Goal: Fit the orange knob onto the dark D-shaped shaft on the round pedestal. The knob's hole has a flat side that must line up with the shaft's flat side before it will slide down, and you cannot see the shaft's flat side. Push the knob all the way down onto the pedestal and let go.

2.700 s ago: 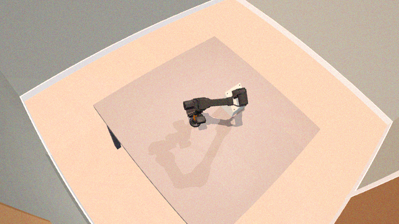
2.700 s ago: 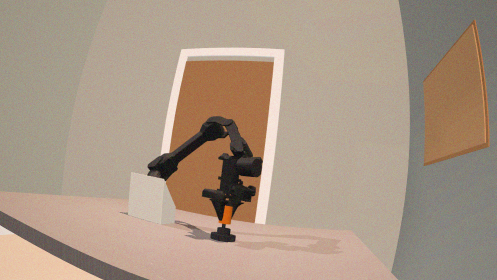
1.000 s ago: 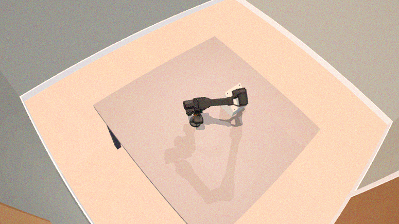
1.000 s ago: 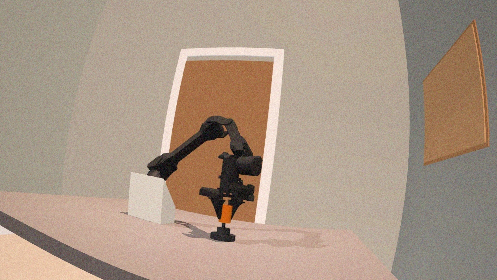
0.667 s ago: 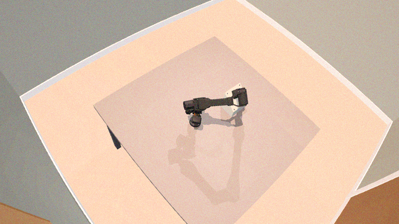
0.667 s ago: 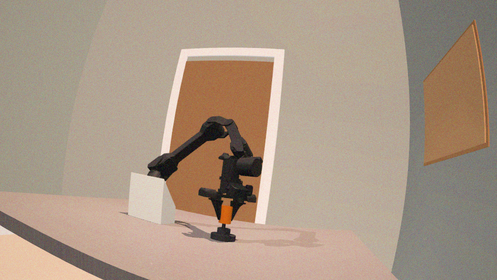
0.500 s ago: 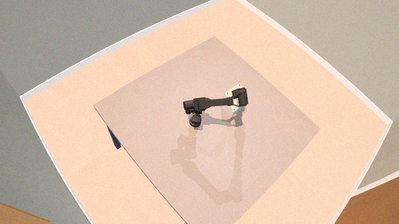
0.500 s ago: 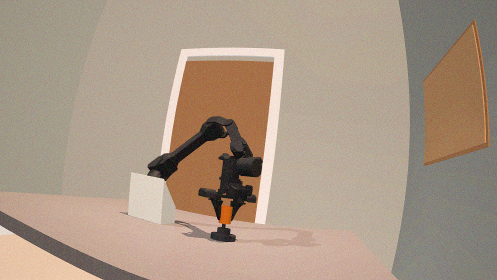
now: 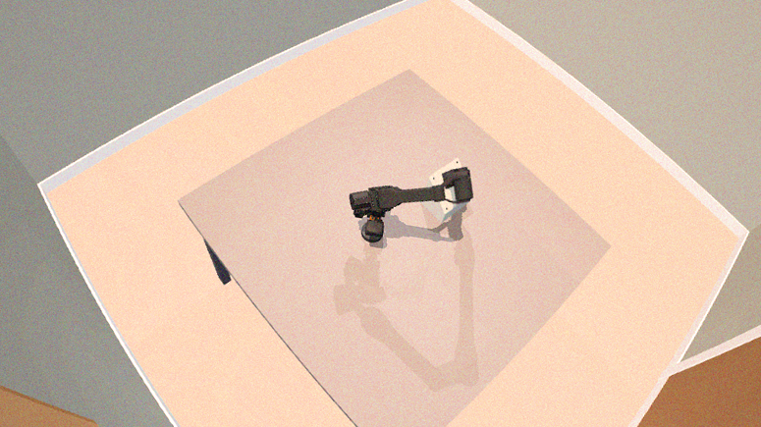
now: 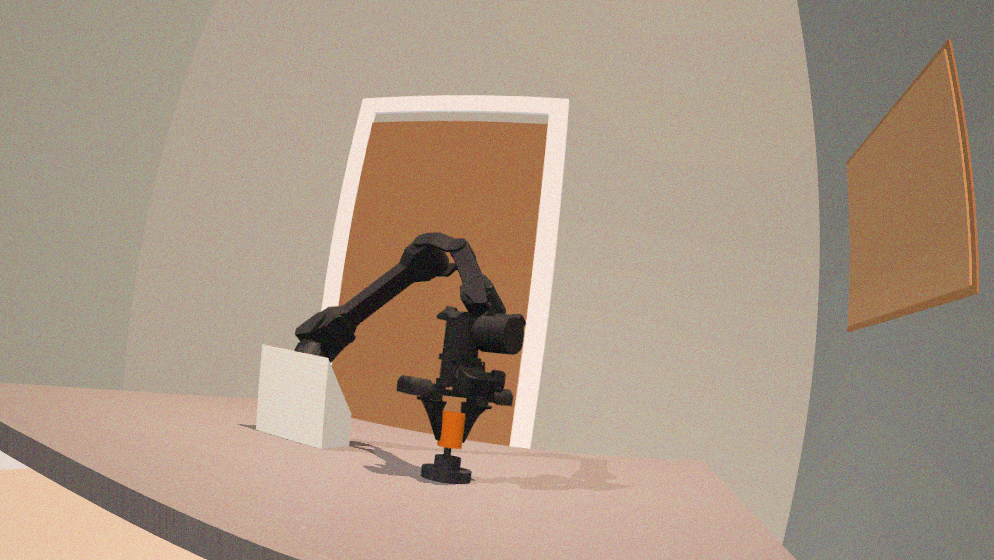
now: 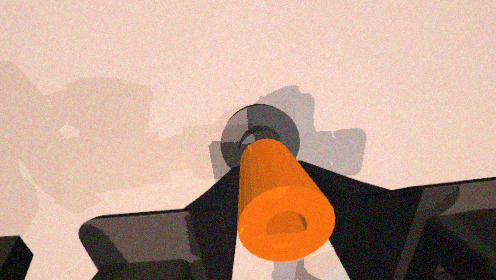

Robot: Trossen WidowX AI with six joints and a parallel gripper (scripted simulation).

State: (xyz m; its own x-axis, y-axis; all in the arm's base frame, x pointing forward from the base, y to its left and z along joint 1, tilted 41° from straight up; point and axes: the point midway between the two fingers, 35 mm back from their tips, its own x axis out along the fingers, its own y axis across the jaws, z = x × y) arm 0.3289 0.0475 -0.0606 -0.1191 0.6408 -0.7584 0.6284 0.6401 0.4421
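Right now the orange knob is 20 mm above my gripper tip. Round my gripper tip: pedestal (40 mm below).
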